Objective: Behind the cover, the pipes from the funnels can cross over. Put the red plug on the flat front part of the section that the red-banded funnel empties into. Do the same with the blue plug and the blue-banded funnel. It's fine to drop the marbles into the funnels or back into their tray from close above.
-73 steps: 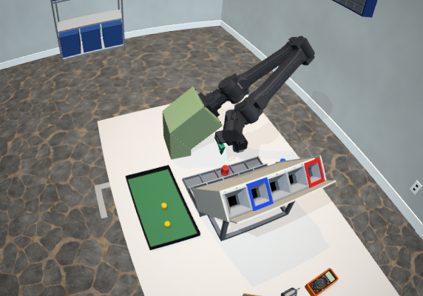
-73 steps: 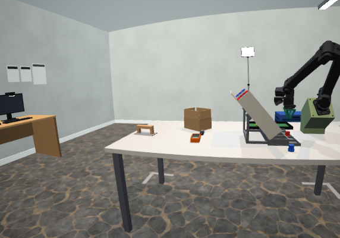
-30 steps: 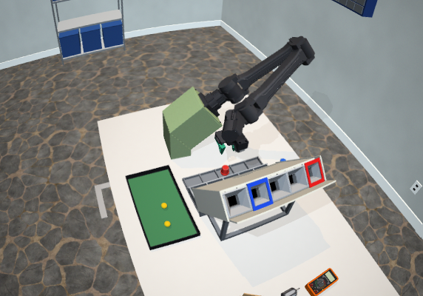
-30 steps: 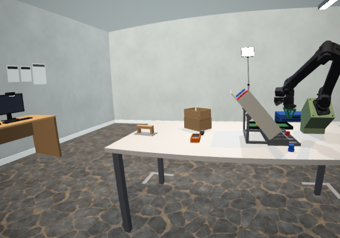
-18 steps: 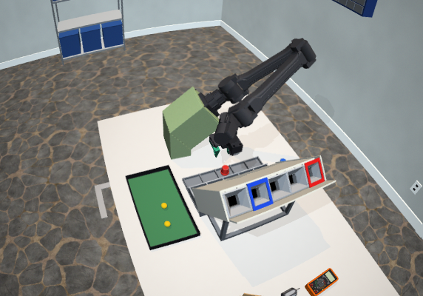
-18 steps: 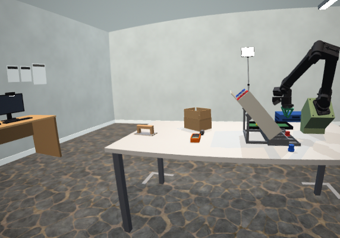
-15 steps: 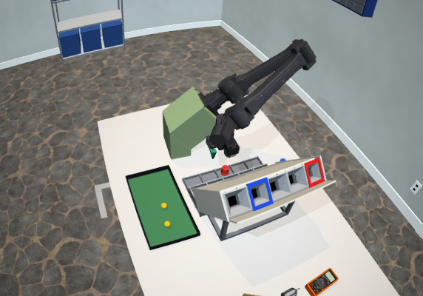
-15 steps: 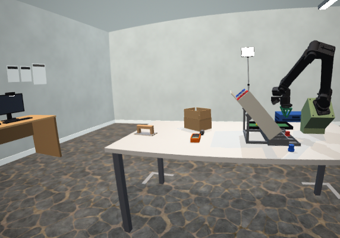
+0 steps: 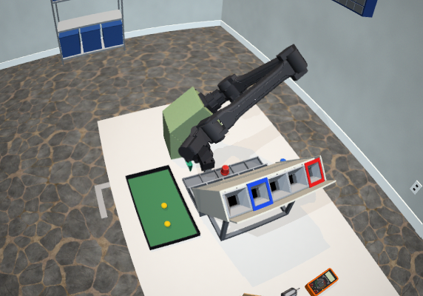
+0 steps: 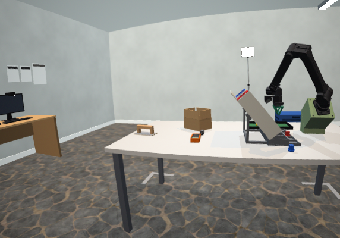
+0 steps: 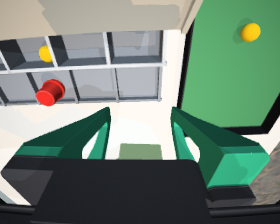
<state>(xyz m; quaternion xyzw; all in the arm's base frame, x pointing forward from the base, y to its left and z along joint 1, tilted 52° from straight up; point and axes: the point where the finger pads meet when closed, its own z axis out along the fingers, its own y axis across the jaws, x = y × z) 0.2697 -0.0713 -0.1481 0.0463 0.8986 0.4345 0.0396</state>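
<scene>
My hand is 180 mm to the left of the green tray, 140 mm above it and 30 mm short of it. From my hand the other things lie so: beige cover (160 mm ahead, 150 mm to the left, 60 mm above); orange multimeter (630 mm ahead, 250 mm to the left, 130 mm below).
</scene>
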